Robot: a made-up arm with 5 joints.
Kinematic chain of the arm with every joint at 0, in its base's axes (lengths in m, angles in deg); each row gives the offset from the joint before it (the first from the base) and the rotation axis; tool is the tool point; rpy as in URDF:
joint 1: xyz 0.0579 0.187 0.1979 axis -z
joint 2: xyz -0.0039 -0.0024 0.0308 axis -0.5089 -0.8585 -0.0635
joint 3: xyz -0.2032 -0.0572 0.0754 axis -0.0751 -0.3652 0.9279
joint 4: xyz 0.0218 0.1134 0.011 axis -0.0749 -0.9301 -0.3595
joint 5: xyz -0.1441 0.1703 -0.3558 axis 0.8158 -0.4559 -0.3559
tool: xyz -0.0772 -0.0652 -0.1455 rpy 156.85 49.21 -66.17
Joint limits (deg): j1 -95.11..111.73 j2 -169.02..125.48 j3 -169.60..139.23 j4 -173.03..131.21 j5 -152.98..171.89
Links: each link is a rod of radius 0.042 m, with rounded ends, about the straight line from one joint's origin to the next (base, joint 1, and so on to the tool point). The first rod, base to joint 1, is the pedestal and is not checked.
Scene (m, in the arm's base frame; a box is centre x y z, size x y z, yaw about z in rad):
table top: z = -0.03
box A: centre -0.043 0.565 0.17 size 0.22 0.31 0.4 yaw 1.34
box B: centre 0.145 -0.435 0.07 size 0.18 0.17 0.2 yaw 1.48
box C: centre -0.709 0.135 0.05 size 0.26 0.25 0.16 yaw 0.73
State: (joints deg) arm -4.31 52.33 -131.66 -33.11 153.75
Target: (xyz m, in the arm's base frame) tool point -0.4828 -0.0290 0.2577
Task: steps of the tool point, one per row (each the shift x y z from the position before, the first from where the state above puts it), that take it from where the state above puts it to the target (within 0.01 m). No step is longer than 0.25 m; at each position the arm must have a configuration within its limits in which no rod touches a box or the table.
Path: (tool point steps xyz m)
1: -0.0113 0.0349 0.1296
2: -0.0830 0.0249 0.1346
3: -0.1576 -0.0001 0.0997
4: -0.2087 -0.0365 0.0219
5: -0.2099 -0.0745 -0.0851
6: 0.0630 0.0654 0.0375
7: 0.0346 0.0685 0.0027
8: -0.0022 0.0553 -0.0247
9: -0.0372 0.0243 -0.0404
10: -0.0593 -0.0208 -0.0430
11: -0.0960 -0.1140 -0.1062
12: -0.0205 -0.2186 -0.0975

